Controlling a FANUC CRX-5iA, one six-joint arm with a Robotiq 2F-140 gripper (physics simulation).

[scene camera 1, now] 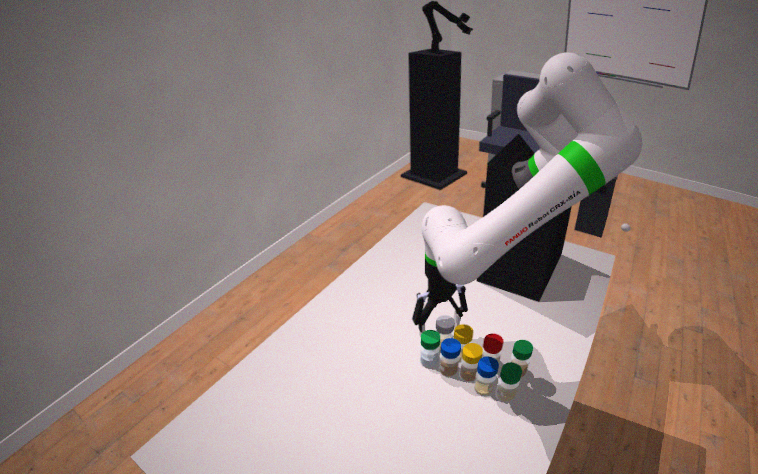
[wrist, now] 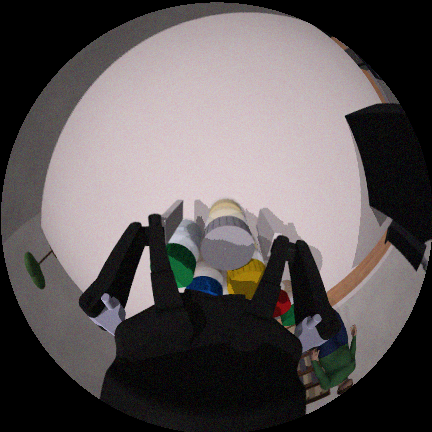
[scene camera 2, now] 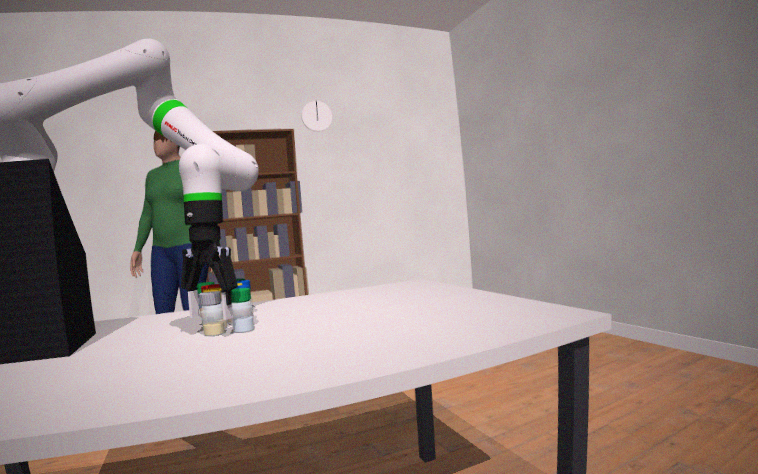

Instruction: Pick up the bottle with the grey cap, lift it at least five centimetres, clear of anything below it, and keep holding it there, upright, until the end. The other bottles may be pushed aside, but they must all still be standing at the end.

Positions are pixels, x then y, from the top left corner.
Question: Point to a yellow-capped bottle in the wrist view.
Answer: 243, 280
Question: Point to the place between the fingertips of the gripper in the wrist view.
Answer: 220, 213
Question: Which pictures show the green-capped bottle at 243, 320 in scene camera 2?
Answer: Scene camera 1, the wrist view and scene camera 2: all of them.
